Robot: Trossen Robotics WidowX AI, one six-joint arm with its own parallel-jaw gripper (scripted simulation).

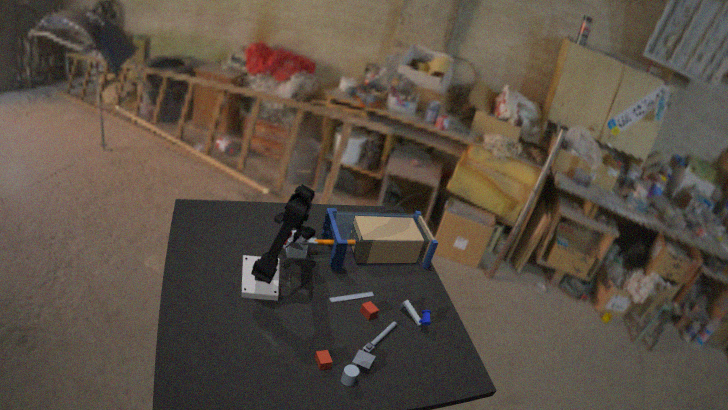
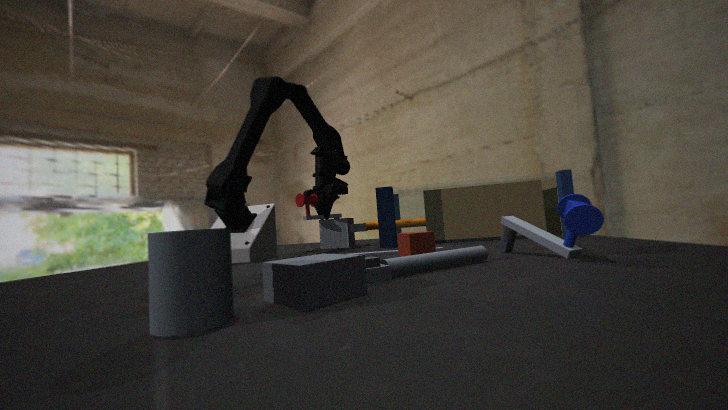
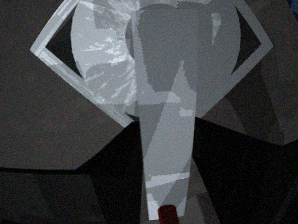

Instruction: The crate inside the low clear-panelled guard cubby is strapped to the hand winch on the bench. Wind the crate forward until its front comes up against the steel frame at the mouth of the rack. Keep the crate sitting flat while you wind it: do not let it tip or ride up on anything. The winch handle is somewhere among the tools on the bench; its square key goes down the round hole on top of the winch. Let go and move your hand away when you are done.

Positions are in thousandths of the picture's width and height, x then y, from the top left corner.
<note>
In view: my gripper (image 2: 446, 535), a grey winch (image 2: 459, 570), a grey hammer-like tool (image 2: 517, 662), a blue-knobbed crank (image 2: 703, 548), a red cube (image 2: 565, 594) and a clear-panelled cubby (image 2: 635, 516).
My gripper is seen too in image 3 (image 3: 549, 569). The grey winch shows as well in image 3 (image 3: 317, 239). The clear-panelled cubby is seen too in image 1 (image 1: 508, 584). Image 3 misses the grey hammer-like tool: it is out of frame. Image 3 misses the blue-knobbed crank: it is out of frame.
</note>
